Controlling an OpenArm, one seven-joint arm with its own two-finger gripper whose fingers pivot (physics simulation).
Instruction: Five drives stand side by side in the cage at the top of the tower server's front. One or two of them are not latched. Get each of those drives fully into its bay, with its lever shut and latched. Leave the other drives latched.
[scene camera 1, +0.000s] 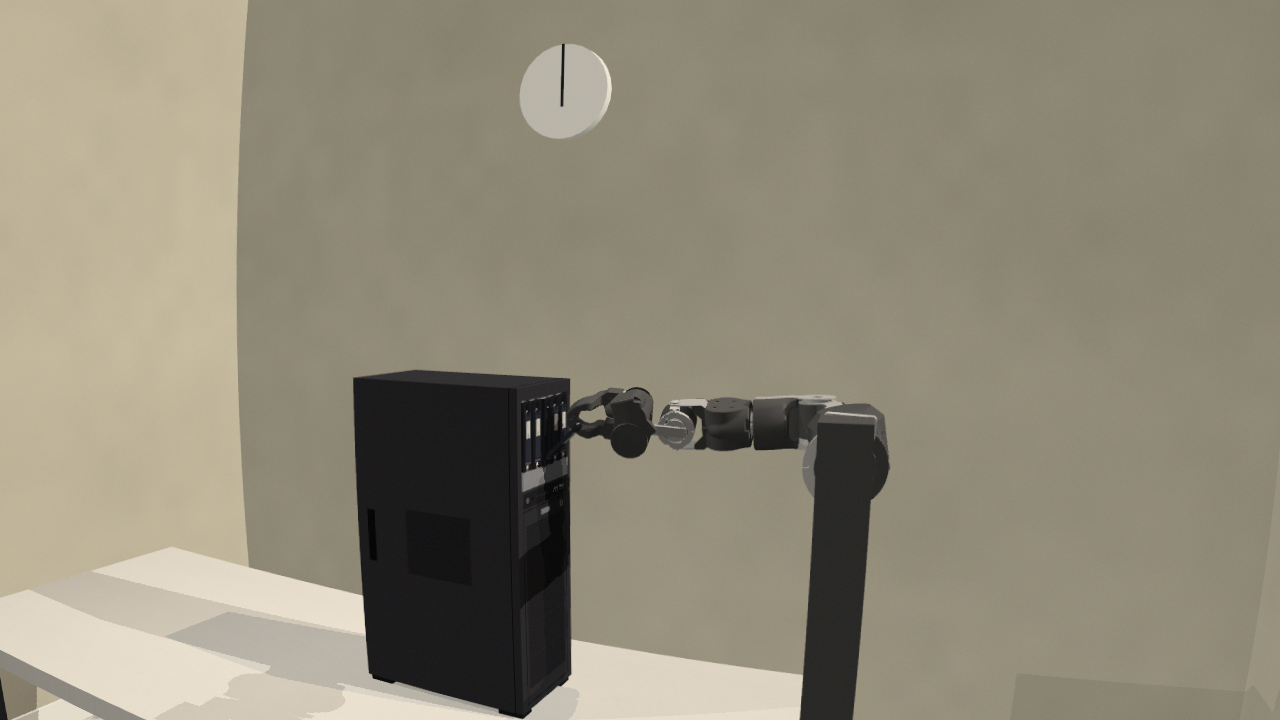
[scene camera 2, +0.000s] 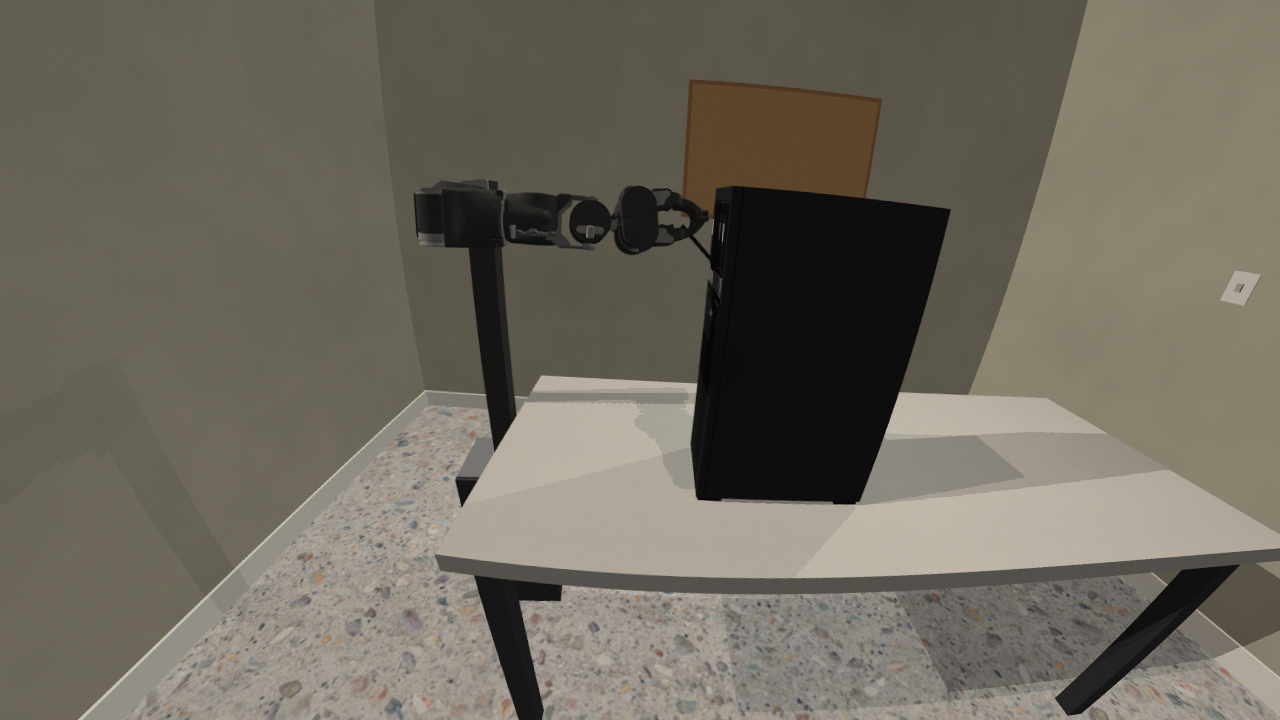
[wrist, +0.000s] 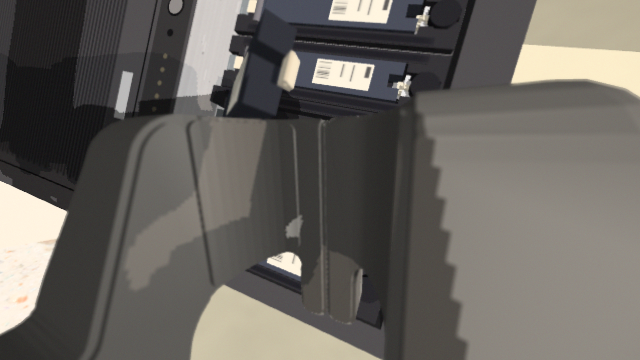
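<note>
The black tower server (scene camera 1: 438, 465) (scene camera 2: 814, 358) stands upright, its drive cage (scene camera 1: 544, 394) at the top front. In the wrist view two drives, one at the top (wrist: 310, 12) and one below it (wrist: 345, 77), have their levers lying flat along their fronts. A dark lever (wrist: 265, 65) (scene camera 2: 699, 248) with a cream tip stands swung out from the cage, seemingly from the middle drive. Its drive's front is hidden behind the fingers. Part of a drive label (wrist: 285, 263) shows below the fingers. My gripper (scene camera 1: 573, 428) (scene camera 2: 705, 217) (wrist: 338, 214) is shut and empty, close in front of the cage, beside the lever; contact cannot be told.
The tower stands on a white table (scene camera 1: 680, 671) (scene camera 2: 608, 519). The arm reaches in level from its dark post (scene camera 1: 836, 573) (scene camera 2: 492, 349) at the tower's front side. A corkboard (scene camera 2: 778, 138) and a round clock (scene camera 1: 563, 91) are on the walls.
</note>
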